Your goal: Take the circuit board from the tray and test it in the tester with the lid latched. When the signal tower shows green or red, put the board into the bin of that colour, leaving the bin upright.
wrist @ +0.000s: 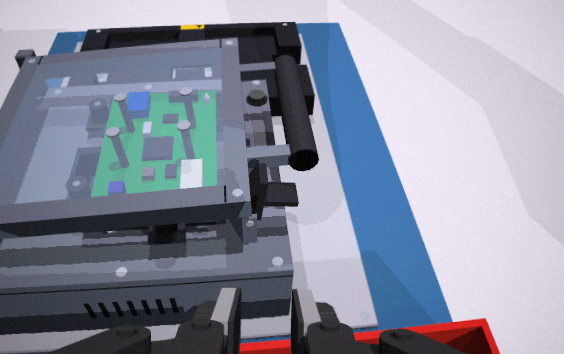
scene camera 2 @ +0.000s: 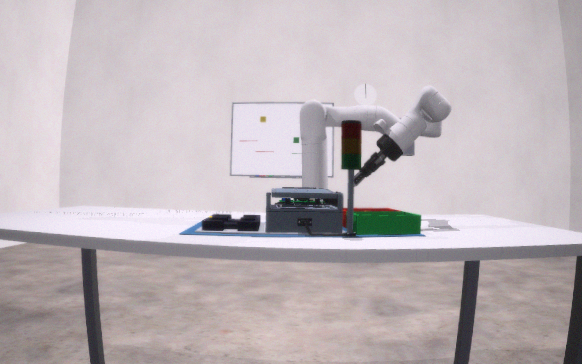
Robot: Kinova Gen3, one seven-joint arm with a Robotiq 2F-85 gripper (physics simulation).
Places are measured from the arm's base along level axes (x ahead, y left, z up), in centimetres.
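Pixels of known places: gripper, fingertip midpoint: [wrist: 266,314].
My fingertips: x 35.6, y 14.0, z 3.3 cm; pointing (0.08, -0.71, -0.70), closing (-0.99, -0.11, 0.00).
Note:
For each thing: its top centre in the pictures, then the offset to it from my fingertips. "*": a spot on its surface instead. Level surfaces: height alone.
- black latch piece, surface spot: [wrist: 281,194] * dx +0.3, dy -8.2, dz -2.8 cm
- signal tower, surface spot: [scene camera 2: 351,145] * dx +21.7, dy +0.3, dz +8.5 cm
- green bin, top centre: [scene camera 2: 382,213] dx +8.5, dy +8.0, dz -7.0 cm
- red bin, top centre: [scene camera 2: 368,209] dx -6.2, dy +4.7, dz -7.0 cm
- signal tower's thin pole, surface spot: [scene camera 2: 350,200] * dx +20.1, dy +0.2, dz -3.6 cm
- blue mat, surface height: dz -11.5 cm
The circuit board [scene camera 2: 300,200] [wrist: 207,140] lies inside the tester [scene camera 2: 285,221] [wrist: 200,286], under the clear lid [scene camera 2: 300,192] [wrist: 232,120]. The lid is lowered and roughly level, with a gap above the tester body. Its black handle [wrist: 295,110] and a black latch piece [wrist: 281,194] are at its edge; whether it is latched I cannot tell. My gripper [scene camera 2: 356,181] [wrist: 266,314] is partly open and empty, above the bins and beside the tester. The signal tower [scene camera 2: 351,145] shows dull red, amber and green segments, none brightly lit. The green bin [scene camera 2: 387,224] and red bin [scene camera 2: 372,210] [wrist: 425,328] stand upright.
The black tray [scene camera 2: 230,223] [wrist: 288,42] is on the tester's far side from the bins. The signal tower's thin pole [scene camera 2: 350,200] stands between tester and green bin, close to my gripper in the scene view. A blue mat [wrist: 390,175] lies under the equipment.

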